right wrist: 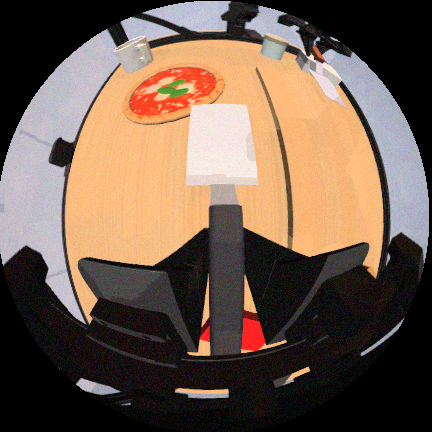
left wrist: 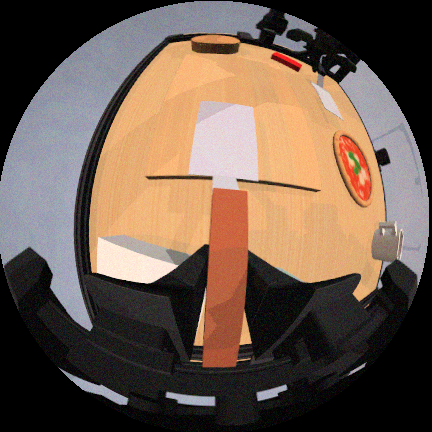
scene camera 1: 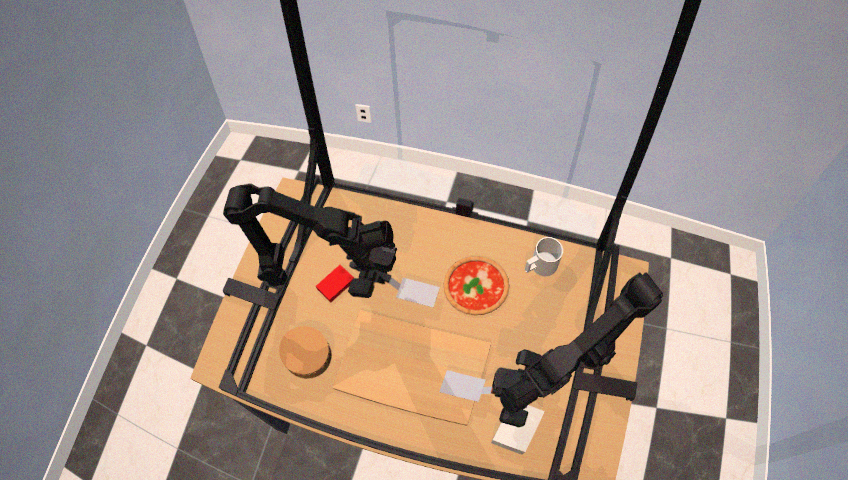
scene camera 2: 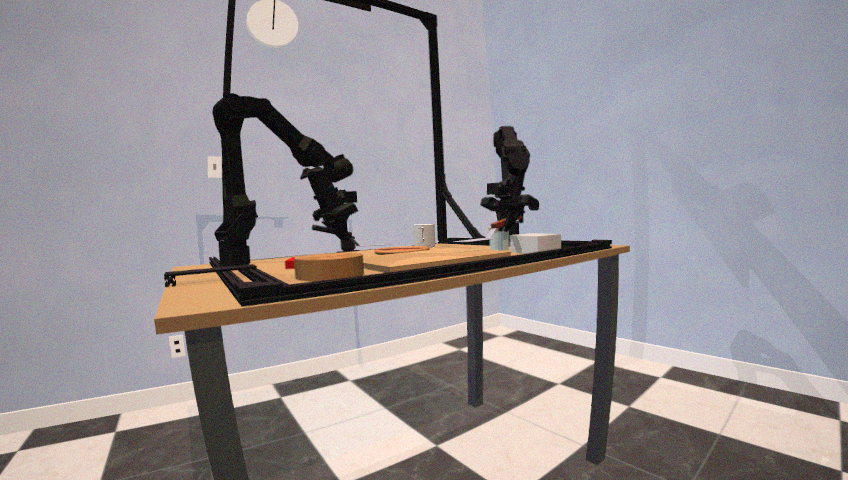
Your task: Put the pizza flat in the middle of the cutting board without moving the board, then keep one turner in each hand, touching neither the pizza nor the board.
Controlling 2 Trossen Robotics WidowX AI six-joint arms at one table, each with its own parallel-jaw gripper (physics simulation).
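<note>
The pizza [scene camera 1: 476, 285] [scene camera 2: 402, 250] [left wrist: 353, 168] [right wrist: 173, 94] lies flat on the table behind the cutting board [scene camera 1: 398, 356] [left wrist: 280, 145] [right wrist: 325, 165], off it. My left gripper [scene camera 1: 498, 390] [left wrist: 222, 250] is shut on the orange-handled turner; its blade [scene camera 1: 462, 385] [left wrist: 225, 142] is level over the board's right part in scene camera 1, seemingly raised. My right gripper [scene camera 1: 380, 278] [right wrist: 222, 232] is shut on the dark-handled turner; its blade [scene camera 1: 417, 292] [right wrist: 220, 145] is left of the pizza, apart from it in scene camera 1, and behind the board. Its exact height is unclear.
A grey mug [scene camera 1: 548, 255] [scene camera 2: 423, 234] stands behind right of the pizza. A red block [scene camera 1: 335, 283] lies near the right gripper. A round wooden block [scene camera 1: 304, 350] is left of the board. A white box [scene camera 1: 517, 429] and a pale blue cup [scene camera 2: 499, 240] are near the left gripper.
</note>
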